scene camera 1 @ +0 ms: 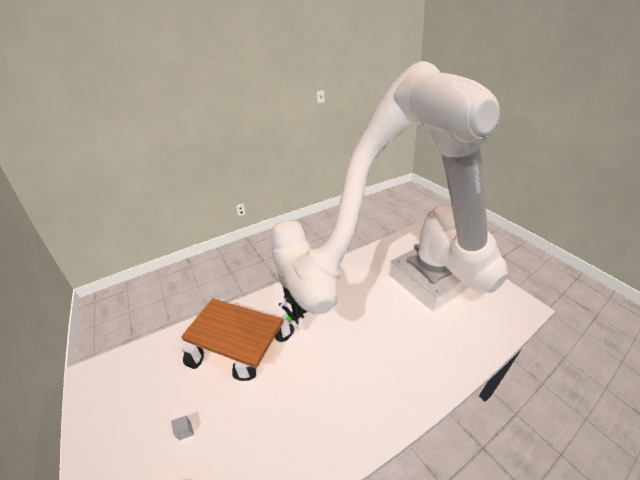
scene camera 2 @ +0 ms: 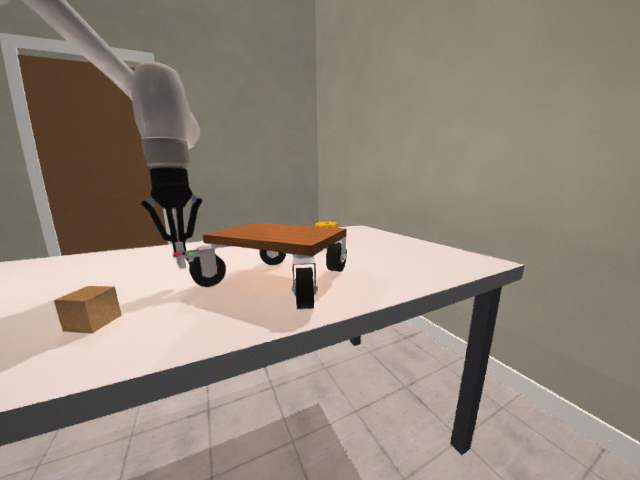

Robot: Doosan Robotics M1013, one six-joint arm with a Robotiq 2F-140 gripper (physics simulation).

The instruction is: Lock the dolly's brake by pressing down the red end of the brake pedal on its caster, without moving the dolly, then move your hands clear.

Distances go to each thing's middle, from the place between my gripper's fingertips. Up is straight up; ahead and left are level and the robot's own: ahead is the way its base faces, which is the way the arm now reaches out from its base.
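The brown block (scene camera 2: 86, 310) sits 130 mm behind my hand, 140 mm to the right of it and 20 mm below it. As for the dolly (scene camera 2: 274, 241), it is 220 mm ahead of my hand, and it is also 60 mm to the right of it and 10 mm above it. My gripper itself is 20 mm to the left of the caster (scene camera 2: 207, 253) and 60 mm short of it. Going by their middles, the caster is the nearest to my gripper of the things named here.
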